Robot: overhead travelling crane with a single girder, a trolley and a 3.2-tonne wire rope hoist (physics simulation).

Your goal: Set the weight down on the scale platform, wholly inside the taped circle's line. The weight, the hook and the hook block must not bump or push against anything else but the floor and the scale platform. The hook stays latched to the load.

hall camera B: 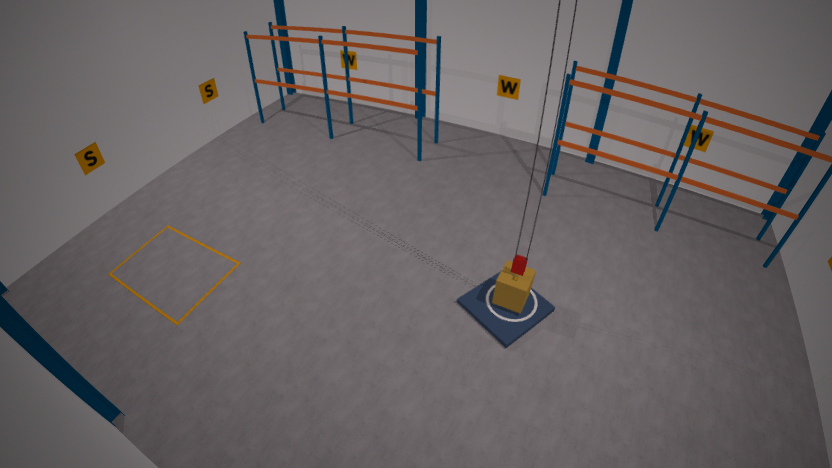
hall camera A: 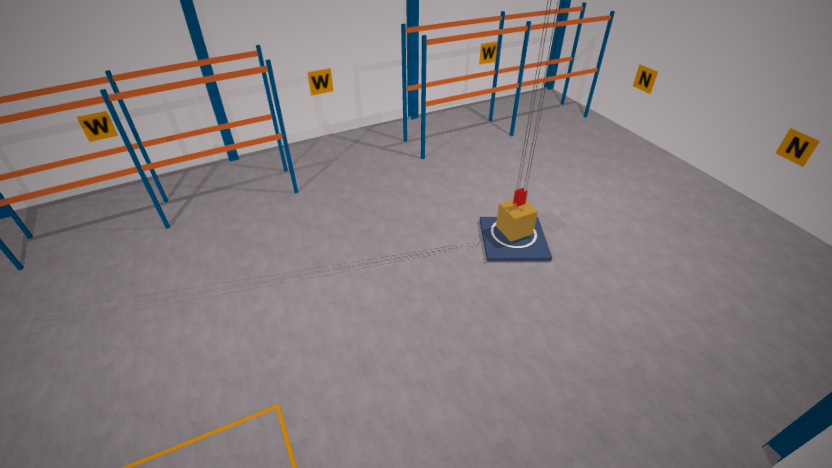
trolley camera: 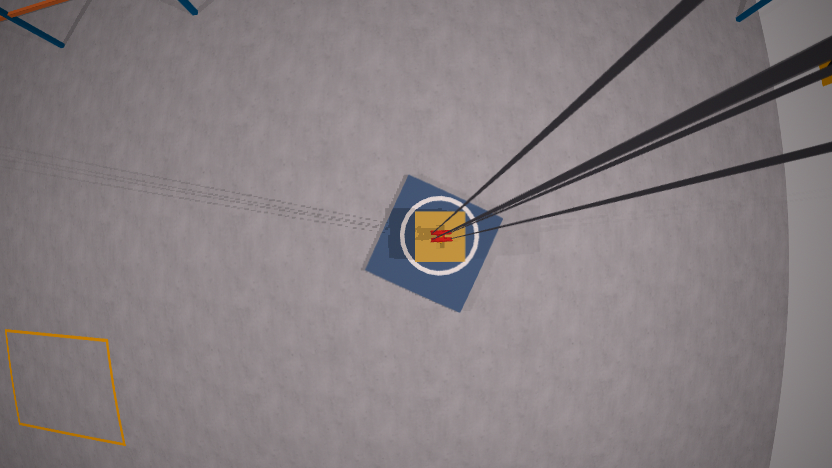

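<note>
The yellow weight [hall camera A: 514,227] [hall camera B: 511,295] [trolley camera: 427,252] hangs upright, a little above the blue scale platform [hall camera A: 517,254] [hall camera B: 506,337] [trolley camera: 456,298]. From above it shows inside the white taped circle [hall camera A: 514,246] [hall camera B: 512,319] [trolley camera: 439,273], near its middle, with a margin around its corners. Its shadow falls on the platform beside it. The red hook block [hall camera A: 520,197] [hall camera B: 519,264] [trolley camera: 441,239] is directly over the weight. My hook [hall camera A: 520,206] is shut on the weight's top; the block hides it in the trolley view. The ropes look straight.
Blue and orange racks [hall camera A: 423,98] [hall camera B: 419,136] stand along the W wall, well away from the platform. More rack uprights [hall camera A: 289,151] [hall camera B: 674,183] stand farther along that wall. An orange floor outline [hall camera A: 203,435] [hall camera B: 203,244] [trolley camera: 56,335] lies well away from the weight.
</note>
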